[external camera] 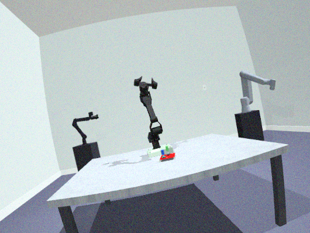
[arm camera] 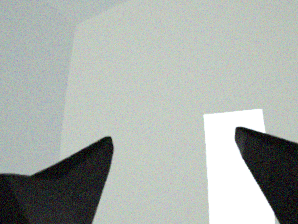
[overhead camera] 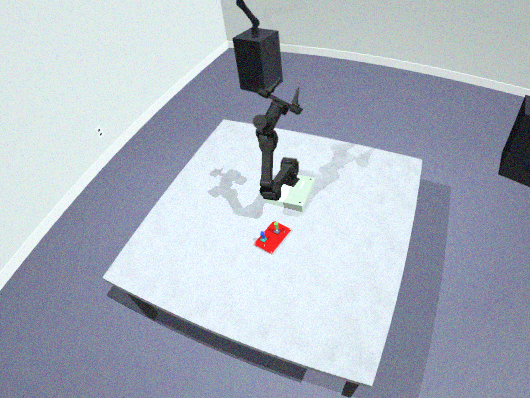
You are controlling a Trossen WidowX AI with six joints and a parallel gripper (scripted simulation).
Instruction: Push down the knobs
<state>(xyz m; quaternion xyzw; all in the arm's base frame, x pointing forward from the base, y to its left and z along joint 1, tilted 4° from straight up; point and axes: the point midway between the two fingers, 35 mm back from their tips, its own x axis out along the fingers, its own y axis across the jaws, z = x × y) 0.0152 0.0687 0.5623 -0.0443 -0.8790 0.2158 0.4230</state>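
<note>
The green knob is 57 cm below my gripper tip, 28 cm ahead of it and 6 cm to the left of it. Round my gripper tip: blue knob 58 cm below, 35 cm ahead, 4 cm to the left.
</note>
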